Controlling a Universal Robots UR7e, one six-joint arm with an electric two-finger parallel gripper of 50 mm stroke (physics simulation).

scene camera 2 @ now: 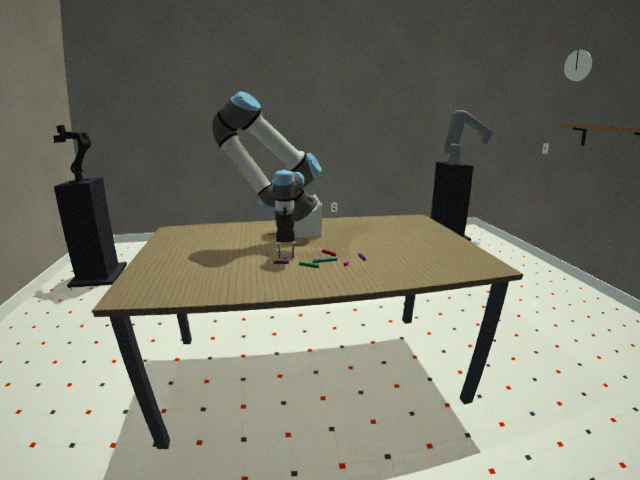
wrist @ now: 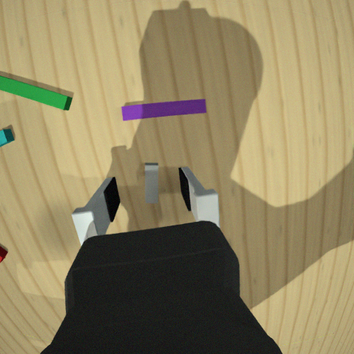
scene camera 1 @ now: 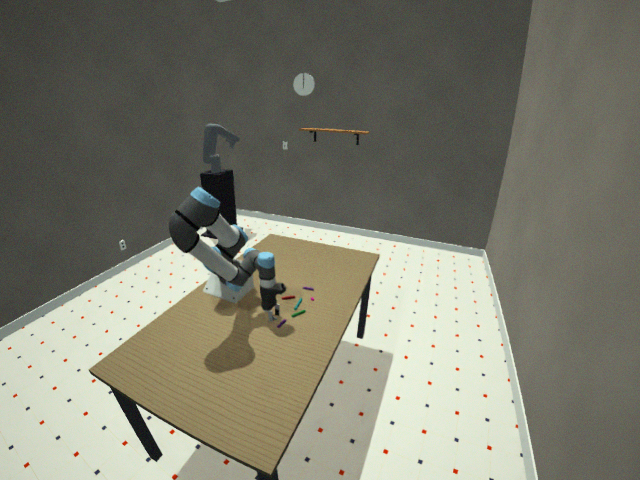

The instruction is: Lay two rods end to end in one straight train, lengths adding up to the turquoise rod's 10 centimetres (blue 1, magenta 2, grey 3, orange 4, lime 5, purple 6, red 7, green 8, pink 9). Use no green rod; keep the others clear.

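Where they show: gripper, fingertip midpoint: [scene camera 2: 286, 257] [scene camera 1: 274, 317]; arm's base, link origin: [scene camera 2: 306, 210].
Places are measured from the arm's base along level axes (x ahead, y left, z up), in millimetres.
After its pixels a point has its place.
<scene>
My gripper [scene camera 1: 274, 315] {z -101, x 335, y -157 mm} [scene camera 2: 285, 256] {z -101, x 335, y -157 mm} [wrist: 148, 185] is open and points down low over the table. A short grey rod [wrist: 151, 183] lies between and below its fingers in the wrist view, touching neither. A purple rod [scene camera 1: 281, 323] {z -95, x 389, y -189 mm} [scene camera 2: 281, 261] {z -94, x 391, y -184 mm} [wrist: 164, 109] lies just beyond the fingertips, roughly crosswise to the grey one. The turquoise rod [scene camera 1: 298, 303] {z -95, x 406, y -9 mm} [scene camera 2: 325, 260] {z -98, x 410, y -10 mm} [wrist: 6, 136] lies farther off, beside the red rod [scene camera 1: 288, 297] {z -95, x 335, y 23 mm} [scene camera 2: 328, 252] {z -96, x 335, y 23 mm} [wrist: 2, 254]. A small magenta rod [scene camera 1: 312, 299] {z -98, x 462, y 55 mm} [scene camera 2: 345, 263] {z -94, x 465, y 56 mm} and a second purple rod [scene camera 1: 308, 288] {z -96, x 406, y 145 mm} [scene camera 2: 361, 256] {z -97, x 405, y 145 mm} lie beyond it.
A green rod [scene camera 1: 298, 313] {z -96, x 436, y -87 mm} [scene camera 2: 309, 264] {z -95, x 441, y -82 mm} [wrist: 35, 93] lies between the near purple rod and the turquoise one. All the rods lie on the wooden table [scene camera 1: 248, 403] {z -103, x 457, y -642 mm} [scene camera 2: 206, 289] {z -104, x 554, y -469 mm}. The arm's shadow falls across the near purple rod. Two pedestals [scene camera 2: 85, 232] [scene camera 2: 451, 196] with other arms stand beyond the table.
</scene>
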